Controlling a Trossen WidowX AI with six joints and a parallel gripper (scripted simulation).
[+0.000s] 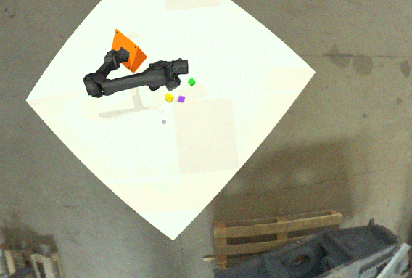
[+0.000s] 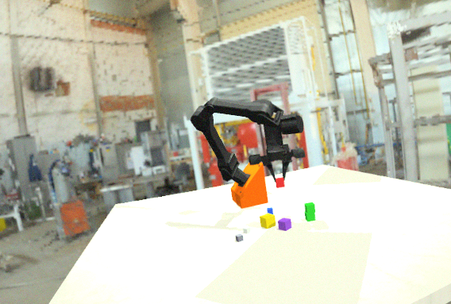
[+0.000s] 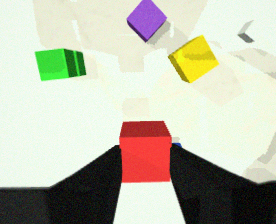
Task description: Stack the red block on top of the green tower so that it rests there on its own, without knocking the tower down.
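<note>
The purple block is 9 cm ahead of my gripper tip, 4 cm to the right of it and 12 cm below it. Round my gripper tip: yellow block 3 cm ahead, 7 cm to the right, 12 cm below; small blue block 8 cm behind, 2 cm to the right, 12 cm below; red block right at my gripper tip.
</note>
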